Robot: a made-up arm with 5 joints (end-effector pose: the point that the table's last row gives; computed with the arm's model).
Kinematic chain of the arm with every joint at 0, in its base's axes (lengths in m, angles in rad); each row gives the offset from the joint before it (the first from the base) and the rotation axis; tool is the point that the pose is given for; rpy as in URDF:
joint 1: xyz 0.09 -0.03 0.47 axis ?
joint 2: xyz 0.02 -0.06 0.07 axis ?
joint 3: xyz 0.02 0 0.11 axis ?
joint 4: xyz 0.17 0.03 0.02 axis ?
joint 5: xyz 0.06 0 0.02 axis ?
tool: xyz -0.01 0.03 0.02 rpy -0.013 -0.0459 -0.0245
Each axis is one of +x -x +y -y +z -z.
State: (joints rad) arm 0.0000 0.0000 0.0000 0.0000 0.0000
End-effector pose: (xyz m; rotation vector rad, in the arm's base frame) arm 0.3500 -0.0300 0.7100 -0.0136 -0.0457 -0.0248
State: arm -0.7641 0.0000 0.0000 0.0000 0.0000
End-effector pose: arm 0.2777 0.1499 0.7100 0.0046 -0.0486 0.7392
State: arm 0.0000 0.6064 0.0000 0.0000 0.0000
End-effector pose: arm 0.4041 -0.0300 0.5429 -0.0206 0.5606 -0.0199
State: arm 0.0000 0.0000 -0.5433 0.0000 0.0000
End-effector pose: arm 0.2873 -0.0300 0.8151 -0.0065 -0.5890 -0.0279
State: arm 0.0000 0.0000 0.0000 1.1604 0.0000
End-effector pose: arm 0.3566 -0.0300 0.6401 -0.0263 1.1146 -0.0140
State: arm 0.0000 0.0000 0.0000 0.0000 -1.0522
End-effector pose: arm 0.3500 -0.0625 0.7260 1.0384 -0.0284 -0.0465
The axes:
joint 1: -z
joint 2: +y
joint 3: +y
joint 4: +y
joint 5: -x

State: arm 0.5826 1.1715 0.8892 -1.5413 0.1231
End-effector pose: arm 0.1982 -0.0986 0.4115 0.0023 0.4980 -0.5567
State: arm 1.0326 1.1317 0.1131 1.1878 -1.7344
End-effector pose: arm 0.1424 -0.2243 0.3463 -1.4588 -1.1809 2.1210
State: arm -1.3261 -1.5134 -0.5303 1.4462 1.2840
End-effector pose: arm 0.0581 -0.1672 0.7341 -0.6599 -1.2472 0.7273
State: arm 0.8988 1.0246 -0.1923 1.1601 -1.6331
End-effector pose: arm 0.2223 -0.2795 0.4023 1.7580 1.0703 -2.1775
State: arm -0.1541 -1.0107 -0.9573 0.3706 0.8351
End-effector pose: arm -0.0682 -0.0495 0.8141 -0.5323 -1.5769 -0.5660
